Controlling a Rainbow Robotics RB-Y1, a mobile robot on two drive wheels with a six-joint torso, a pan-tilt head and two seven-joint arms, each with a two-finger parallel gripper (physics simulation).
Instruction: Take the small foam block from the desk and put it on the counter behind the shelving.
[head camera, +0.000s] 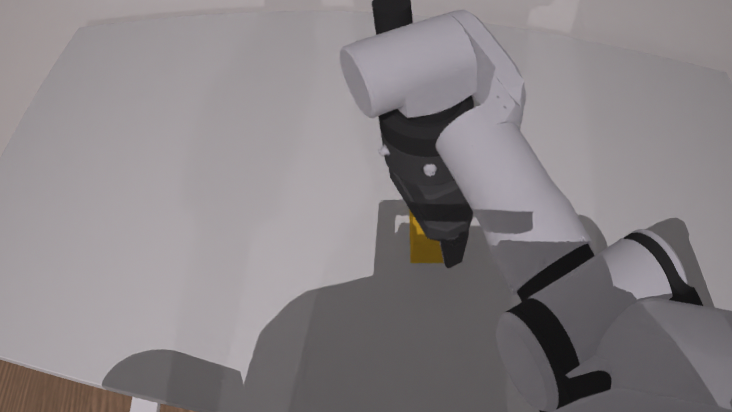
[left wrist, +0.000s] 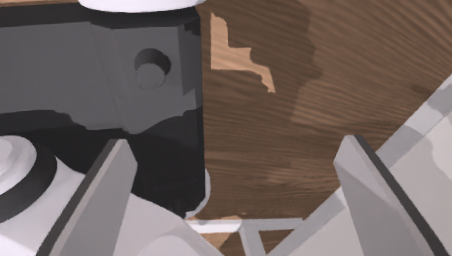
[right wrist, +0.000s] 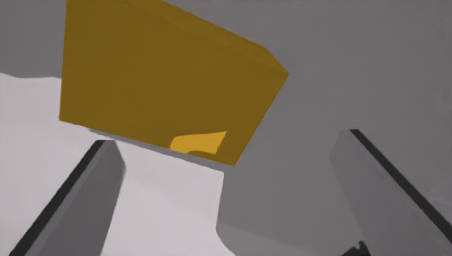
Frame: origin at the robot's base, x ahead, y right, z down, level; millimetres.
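Where they show: left gripper, fingertip midpoint: (left wrist: 234, 150); right gripper, fingertip midpoint: (head camera: 431, 227) (right wrist: 228, 149).
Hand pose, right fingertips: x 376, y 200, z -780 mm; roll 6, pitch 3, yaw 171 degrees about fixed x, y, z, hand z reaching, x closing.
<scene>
After its pixels a point has its place.
The small foam block (head camera: 424, 249) @(x 364, y 189, z -754 mm) (right wrist: 165, 80) @(x 406, y 225, z -766 mm) is yellow and rests on the white desk (head camera: 128, 153) @(x 665, y -197, z -721 mm) (right wrist: 150, 200) @(x 427, y 90, z -721 mm). In the head camera my right gripper partly covers it. My right gripper (right wrist: 228, 149) @(x 376, y 199, z -780 mm) is open and empty above the desk; in the right wrist view the block lies up and left of the space between the fingertips, beyond the left-hand finger. My left gripper (left wrist: 234, 150) @(x 54, y -239, z -452 mm) is open and empty, over the wooden floor beside the robot's black base. The counter and the shelving do not show in these views.
The robot's black base (left wrist: 60, 65) @(x -136, y -167, z -170 mm) fills the upper left of the left wrist view. The wooden floor (left wrist: 260, 120) @(x 279, y 129, z -1 mm) lies beside it, and the desk's pale edge (left wrist: 417, 117) @(x 953, y 188, z -23 mm) runs diagonally at the right. A white desk leg (head camera: 144, 404) shows below the desk's near edge.
</scene>
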